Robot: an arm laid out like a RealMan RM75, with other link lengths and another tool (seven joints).
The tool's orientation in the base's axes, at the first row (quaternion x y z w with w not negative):
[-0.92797 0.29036 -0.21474 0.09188]
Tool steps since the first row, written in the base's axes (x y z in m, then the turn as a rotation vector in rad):
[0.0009 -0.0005 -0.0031 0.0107 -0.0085 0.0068]
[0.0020 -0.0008 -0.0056 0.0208 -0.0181 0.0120]
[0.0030 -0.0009 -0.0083 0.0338 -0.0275 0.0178]
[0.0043 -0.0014 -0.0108 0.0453 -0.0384 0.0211]
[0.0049 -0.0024 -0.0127 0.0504 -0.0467 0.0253]
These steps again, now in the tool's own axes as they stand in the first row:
[-0.0001 0.0009 0.0031 0.0152 -0.0004 -0.0016]
[0.0000 0.0013 0.0059 0.0300 0.0008 -0.0021]
[-0.0001 0.0017 0.0087 0.0470 0.0003 -0.0018]
[0.0003 0.0022 0.0115 0.0630 0.0024 -0.0001]
[0.0006 0.0033 0.0134 0.0730 0.0054 -0.0019]

